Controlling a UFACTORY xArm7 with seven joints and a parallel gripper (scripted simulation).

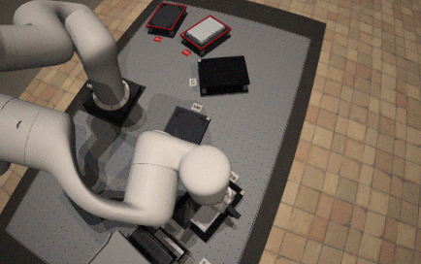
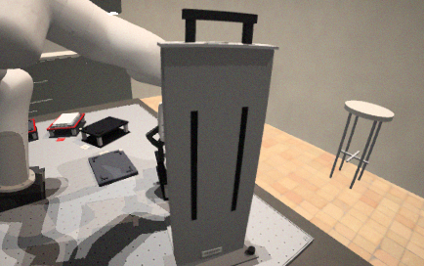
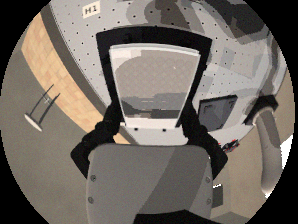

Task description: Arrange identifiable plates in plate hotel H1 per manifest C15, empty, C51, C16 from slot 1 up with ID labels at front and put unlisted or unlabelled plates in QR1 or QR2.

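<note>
Right now the white plate is 1 cm to the right of my hand and 1 cm below it. The rest, counted from my hand: H1 deck label 4 cm ahead, 17 cm to the right, 8 cm below; then tall grey tower 10 cm behind, 25 cm to the right, 12 cm above.
</note>
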